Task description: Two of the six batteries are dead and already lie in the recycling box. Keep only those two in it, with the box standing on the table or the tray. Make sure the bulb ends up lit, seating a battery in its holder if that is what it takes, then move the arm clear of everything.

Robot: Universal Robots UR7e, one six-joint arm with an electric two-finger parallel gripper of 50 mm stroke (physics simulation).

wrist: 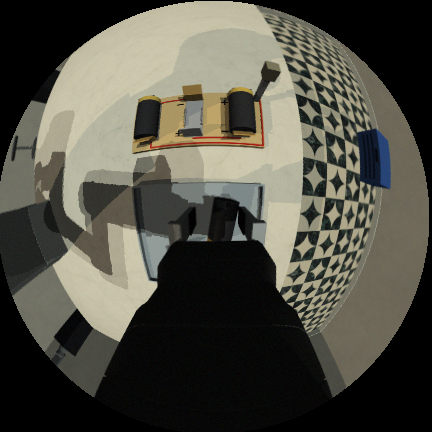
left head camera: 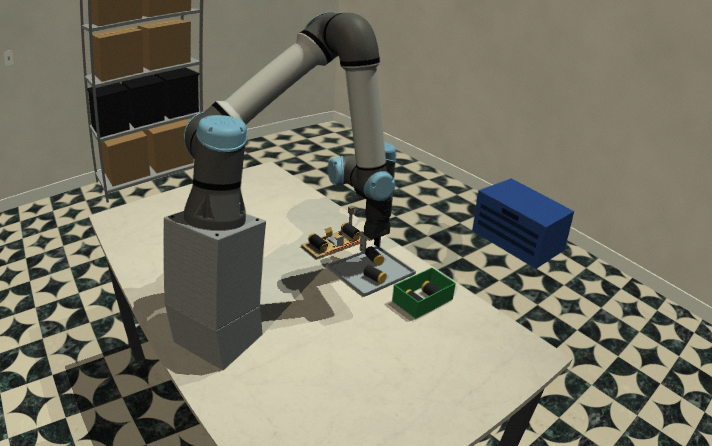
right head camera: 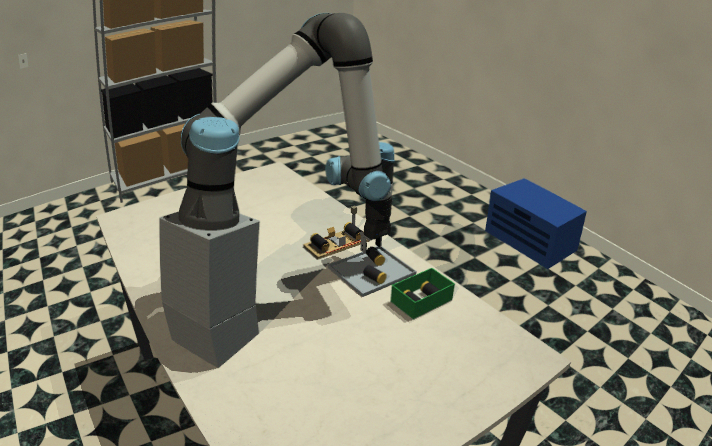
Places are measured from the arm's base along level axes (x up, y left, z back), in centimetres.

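Pixels of known places: gripper, fingertip midpoint: (wrist: 216,215) (left head camera: 369,248) (right head camera: 370,248); arm's base at its link origin: (left head camera: 214,218) (right head camera: 208,218).
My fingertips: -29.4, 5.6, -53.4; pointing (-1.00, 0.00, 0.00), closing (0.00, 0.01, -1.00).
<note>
Ahead of a thing's pixels: the offset from my fingertips to its top centre, as dx, dy, dz. "pt": to the spot under its first point.
My gripper (left head camera: 369,243) (right head camera: 370,243) (wrist: 216,215) is open, pointing down, low over the tray {-3.0, -5.1, +3.4} (left head camera: 349,267) (right head camera: 349,268) (wrist: 150,250). One black battery with a gold end {-0.5, -1.5, -0.8} (left head camera: 374,255) (right head camera: 375,255) (wrist: 225,215) lies between its spread fingers, not gripped, nearer the right finger in the wrist view. Another battery {-0.5, -9.2, +5.6} (left head camera: 374,273) (right head camera: 374,273) lies on the tray. The green box {+1.8, -25.5, +1.2} (left head camera: 404,303) (right head camera: 403,303) stands on the table with two batteries in it. The circuit board {pt -3.2, +13.5, +6.5} (wrist: 171,120) carries a left battery {+0.4, +13.8, +9.7} (wrist: 147,118) and a right battery {+0.4, +13.6, -3.3} (wrist: 242,111). No lit bulb can be made out.
Between the board's batteries are a grey bracket {pt -3.0, +13.5, +3.1} (wrist: 193,117) and a small tan block {+0.1, +17.1, +3.1} (wrist: 192,92). A post with a square head {pt +4.2, +16.5, -5.6} (left head camera: 351,210) (right head camera: 354,210) (wrist: 270,71) rises at the board's right end. A blue chest (left head camera: 522,223) (right head camera: 535,223) (wrist: 375,158) stands beyond the table.
</note>
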